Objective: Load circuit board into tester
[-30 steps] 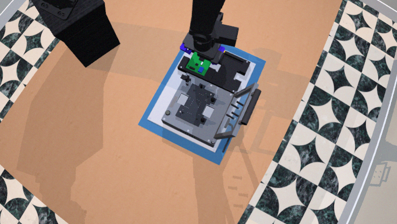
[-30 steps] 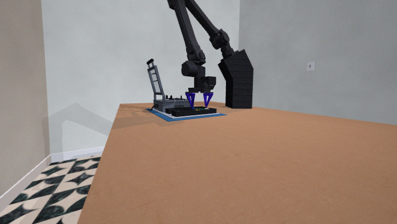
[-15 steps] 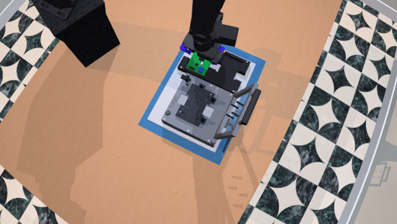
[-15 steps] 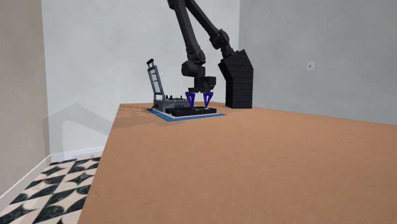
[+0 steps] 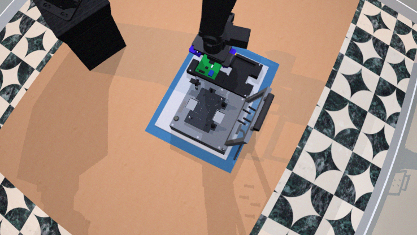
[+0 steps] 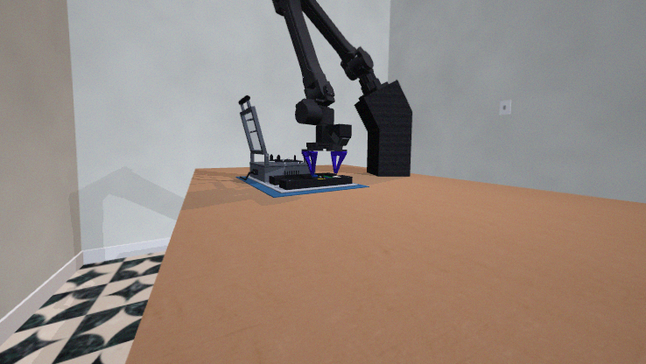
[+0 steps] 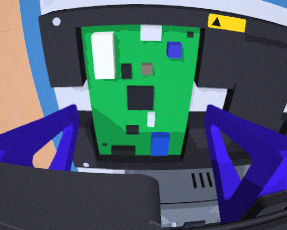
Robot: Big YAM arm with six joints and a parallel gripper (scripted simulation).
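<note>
Now: the green circuit board 20 mm below my hand. The rest, counted from my hand: black plate: 50 mm ahead, 170 mm to the right, 30 mm above; tester: 80 mm ahead, 140 mm to the right, 70 mm above; dark latch hook: 10 mm behind, 110 mm to the right, 50 mm above.
</note>
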